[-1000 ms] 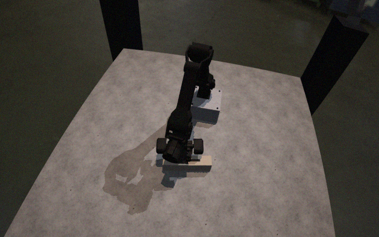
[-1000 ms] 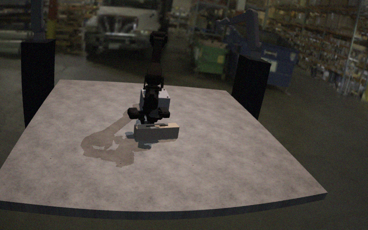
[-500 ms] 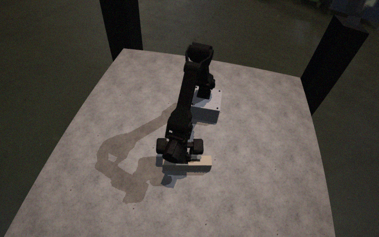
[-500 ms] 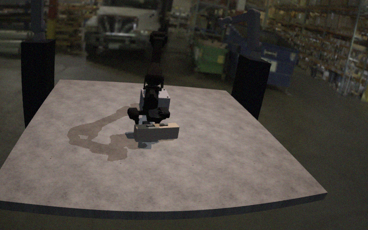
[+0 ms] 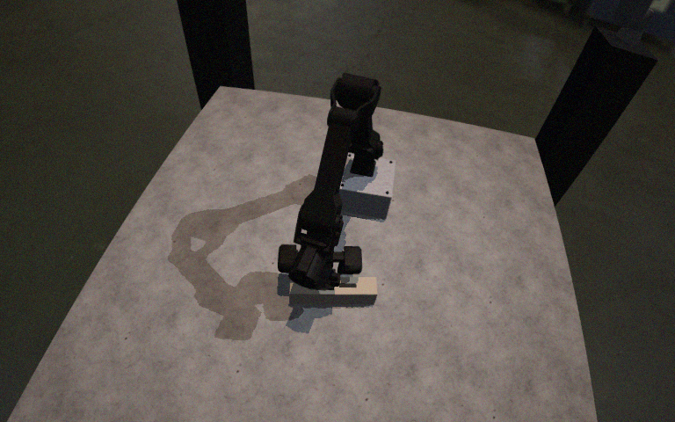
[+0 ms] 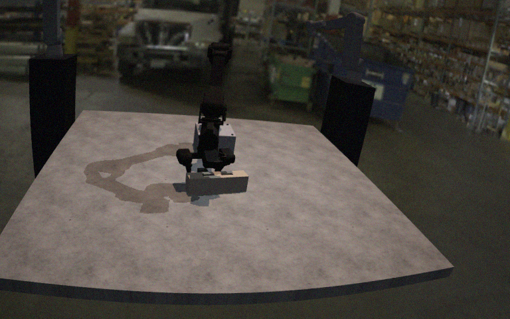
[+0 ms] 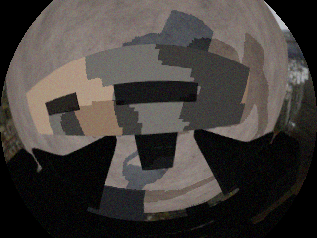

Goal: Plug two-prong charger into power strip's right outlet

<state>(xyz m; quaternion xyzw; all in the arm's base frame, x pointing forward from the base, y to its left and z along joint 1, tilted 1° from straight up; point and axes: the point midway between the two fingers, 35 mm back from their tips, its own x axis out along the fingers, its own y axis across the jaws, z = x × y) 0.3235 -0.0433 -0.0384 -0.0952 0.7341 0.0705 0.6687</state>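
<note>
My gripper tip is now 20 mm short of the black two-prong charger, 10 mm to the right of it and 10 mm below it.
</note>
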